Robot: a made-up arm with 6 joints. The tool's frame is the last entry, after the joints. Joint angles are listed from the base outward.
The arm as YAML. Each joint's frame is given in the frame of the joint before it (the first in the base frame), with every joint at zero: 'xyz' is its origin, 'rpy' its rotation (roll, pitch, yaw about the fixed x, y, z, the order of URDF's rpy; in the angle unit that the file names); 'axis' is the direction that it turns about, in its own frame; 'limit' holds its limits. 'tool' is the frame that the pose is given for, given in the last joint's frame.
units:
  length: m
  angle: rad
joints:
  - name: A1
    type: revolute
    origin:
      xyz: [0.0, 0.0, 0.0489]
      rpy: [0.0, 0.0, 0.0]
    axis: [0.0, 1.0, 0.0]
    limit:
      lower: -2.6
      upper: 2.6
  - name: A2
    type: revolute
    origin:
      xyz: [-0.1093, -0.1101, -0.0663]
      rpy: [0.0, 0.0, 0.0]
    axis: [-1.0, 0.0, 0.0]
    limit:
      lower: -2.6
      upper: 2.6
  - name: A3
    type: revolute
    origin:
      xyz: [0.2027, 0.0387, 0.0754]
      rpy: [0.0, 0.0, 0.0]
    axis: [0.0, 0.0, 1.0]
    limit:
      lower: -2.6
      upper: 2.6
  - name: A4
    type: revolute
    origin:
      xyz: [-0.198, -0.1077, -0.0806]
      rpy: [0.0, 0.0, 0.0]
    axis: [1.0, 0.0, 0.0]
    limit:
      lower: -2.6
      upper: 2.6
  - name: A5
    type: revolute
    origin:
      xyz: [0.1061, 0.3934, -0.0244]
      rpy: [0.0, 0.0, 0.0]
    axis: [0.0, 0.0, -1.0]
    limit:
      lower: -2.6
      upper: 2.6
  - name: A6
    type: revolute
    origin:
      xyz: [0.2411, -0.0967, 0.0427]
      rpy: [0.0, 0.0, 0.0]
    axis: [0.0, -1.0, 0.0]
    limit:
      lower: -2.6
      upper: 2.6
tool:
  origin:
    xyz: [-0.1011, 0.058, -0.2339]
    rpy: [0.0, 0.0, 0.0]
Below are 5 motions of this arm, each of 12 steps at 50 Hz.
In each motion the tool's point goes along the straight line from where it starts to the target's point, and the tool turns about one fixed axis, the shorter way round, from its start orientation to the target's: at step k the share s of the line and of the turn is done. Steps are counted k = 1, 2, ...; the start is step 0. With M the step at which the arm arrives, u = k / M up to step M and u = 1 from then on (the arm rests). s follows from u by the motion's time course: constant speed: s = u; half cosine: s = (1 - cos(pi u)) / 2; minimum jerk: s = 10 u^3 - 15 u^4 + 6 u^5.
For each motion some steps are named. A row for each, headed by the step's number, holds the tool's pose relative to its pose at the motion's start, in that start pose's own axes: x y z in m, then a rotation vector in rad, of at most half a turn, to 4 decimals.
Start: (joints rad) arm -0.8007 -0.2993 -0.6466 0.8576 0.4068 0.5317
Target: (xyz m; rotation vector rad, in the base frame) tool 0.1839 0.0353 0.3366 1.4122 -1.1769 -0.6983
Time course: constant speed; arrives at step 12
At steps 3, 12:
3: -0.0095 0.0097 0.0109 0.0431 0.0044 0.0391
12: -0.0379 0.0388 0.0435 0.1724 0.0175 0.1565

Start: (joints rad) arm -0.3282 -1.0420 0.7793 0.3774 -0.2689 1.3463
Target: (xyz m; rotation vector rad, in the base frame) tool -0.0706 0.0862 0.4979 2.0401 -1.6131 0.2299
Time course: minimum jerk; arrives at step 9
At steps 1, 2, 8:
1: 0.0005 0.0001 0.0002 0.0002 -0.0006 -0.0009
2: 0.0033 0.0004 0.0011 0.0014 -0.0042 -0.0057
8: 0.0422 0.0053 0.0141 0.0182 -0.0543 -0.0733

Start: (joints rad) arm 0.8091 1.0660 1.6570 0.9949 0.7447 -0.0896
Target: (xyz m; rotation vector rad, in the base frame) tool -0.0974 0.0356 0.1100 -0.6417 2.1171 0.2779
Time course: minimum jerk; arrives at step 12
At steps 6, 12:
6: 0.0116 0.0204 0.0142 0.0396 0.0244 -0.0863
12: 0.0231 0.0408 0.0285 0.0791 0.0487 -0.1727

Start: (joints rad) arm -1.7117 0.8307 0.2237 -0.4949 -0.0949 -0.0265
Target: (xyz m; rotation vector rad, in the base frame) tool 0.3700 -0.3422 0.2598 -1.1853 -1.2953 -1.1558
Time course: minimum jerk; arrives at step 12
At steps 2, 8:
2: 0.0008 -0.0022 -0.0022 -0.0059 0.0026 -0.0058
8: 0.0185 -0.0487 -0.0487 -0.1308 0.0581 -0.1297

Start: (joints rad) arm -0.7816 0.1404 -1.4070 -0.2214 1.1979 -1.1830
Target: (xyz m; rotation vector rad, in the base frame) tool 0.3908 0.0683 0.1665 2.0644 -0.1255 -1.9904
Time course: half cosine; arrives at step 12
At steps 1, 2, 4, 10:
1: 0.0004 0.0005 -0.0003 0.0039 -0.0019 -0.0022
2: 0.0016 0.0018 -0.0011 0.0152 -0.0073 -0.0087
4: 0.0060 0.0067 -0.0040 0.0568 -0.0273 -0.0324
10: 0.0223 0.0252 -0.0150 0.2119 -0.1017 -0.1207

